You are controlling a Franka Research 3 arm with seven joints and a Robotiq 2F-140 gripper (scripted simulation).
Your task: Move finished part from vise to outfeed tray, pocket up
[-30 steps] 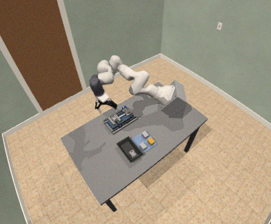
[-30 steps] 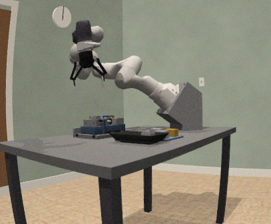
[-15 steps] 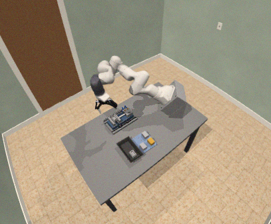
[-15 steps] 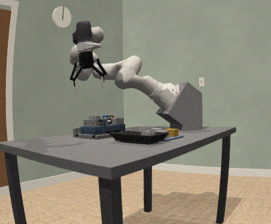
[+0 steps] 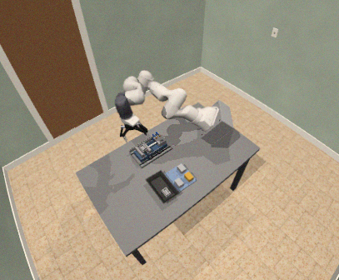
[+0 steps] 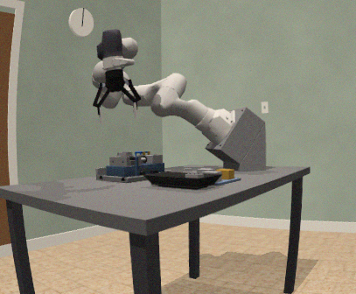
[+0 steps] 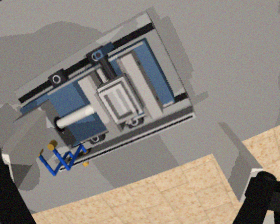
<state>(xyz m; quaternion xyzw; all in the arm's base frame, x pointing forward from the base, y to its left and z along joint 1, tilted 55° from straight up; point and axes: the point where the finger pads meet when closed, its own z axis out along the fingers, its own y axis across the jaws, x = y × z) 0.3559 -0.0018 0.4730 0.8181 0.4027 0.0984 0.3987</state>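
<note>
My gripper is now 13 cm past the screw rod, 3 cm to the right of it and 18 cm above it. The rest, counted from my hand: brass block: 6 cm behind, 42 cm to the left, 23 cm below; then white block: 2 cm ahead, 39 cm to the left, 23 cm below; then blue vise: 11 cm behind, 2 cm to the left, 21 cm below.
</note>
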